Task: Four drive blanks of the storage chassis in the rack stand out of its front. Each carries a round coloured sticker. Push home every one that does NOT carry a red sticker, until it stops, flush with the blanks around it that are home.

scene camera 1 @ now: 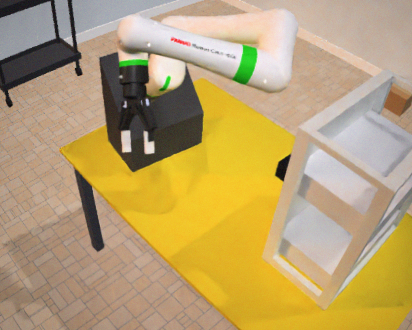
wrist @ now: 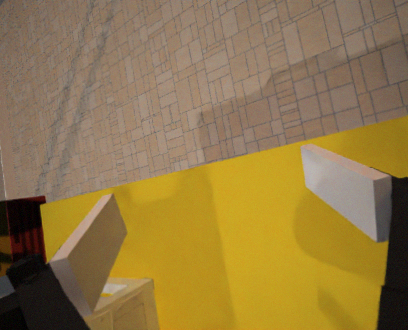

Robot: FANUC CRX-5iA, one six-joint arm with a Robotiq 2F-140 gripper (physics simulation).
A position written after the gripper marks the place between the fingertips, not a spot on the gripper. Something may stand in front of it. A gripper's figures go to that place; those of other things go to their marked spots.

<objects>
The gripper (scene camera 1: 137, 152) is 135 cm from the lens. A rack (scene camera 1: 338, 204): 117 cm from the lens.
</objects>
